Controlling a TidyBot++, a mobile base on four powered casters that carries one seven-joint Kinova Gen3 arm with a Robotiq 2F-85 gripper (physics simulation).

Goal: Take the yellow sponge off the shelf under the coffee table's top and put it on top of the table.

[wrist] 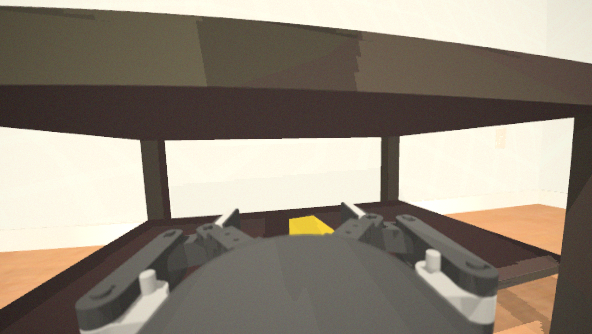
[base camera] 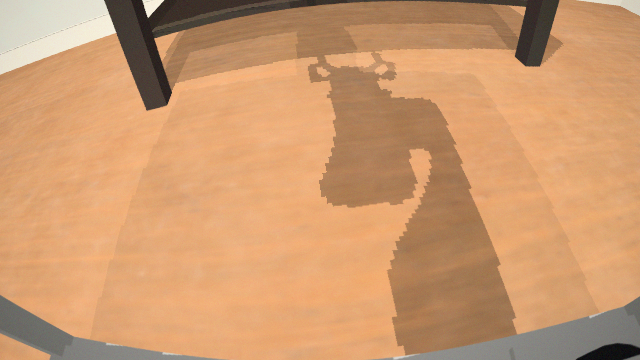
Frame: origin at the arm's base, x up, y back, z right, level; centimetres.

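Seen in the pictures: gripper, between the fingertips: [wrist: 290,216].
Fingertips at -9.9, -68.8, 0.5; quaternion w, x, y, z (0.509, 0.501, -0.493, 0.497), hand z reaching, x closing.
A point is followed by its place in that frame, as x, y, z.
The yellow sponge [wrist: 308,226] @[-20.1, -91.3, 4.7] lies on the dark lower shelf [wrist: 500,245] @[-24.6, -86.1, 43.8] of the coffee table, in the middle of the wrist view. Its lower part is hidden behind the gripper's rounded body. My gripper [wrist: 290,216] @[-9.9, -68.8, 0.5] is open, its two fingertips wide apart. The sponge shows between them, a little to the right of the middle, and appears to lie beyond them. The table top's front edge [wrist: 280,57] @[2.7, -67.9, 0.1] crosses the upper part of the wrist view, above the fingers. The sponge does not show in the base camera view, where part of the shelf's edge [base camera: 225,16] @[-25.4, -70.6, -18.7] shows at the top.
In the base camera view, the front table legs [base camera: 142,60] @[-28.2, -63.6, -34.6] [base camera: 537,35] @[-31.2, -73.8, 47.6] stand at the upper left and upper right. The arm's shadow falls on the wooden floor [base camera: 225,200] @[-39.6, -38.7, -15.0] between them and the base. In the wrist view, two rear legs [wrist: 154,180] @[-12.2, -113.3, -40.8] [wrist: 390,170] @[-12.7, -123.4, 41.3] stand before a pale wall.
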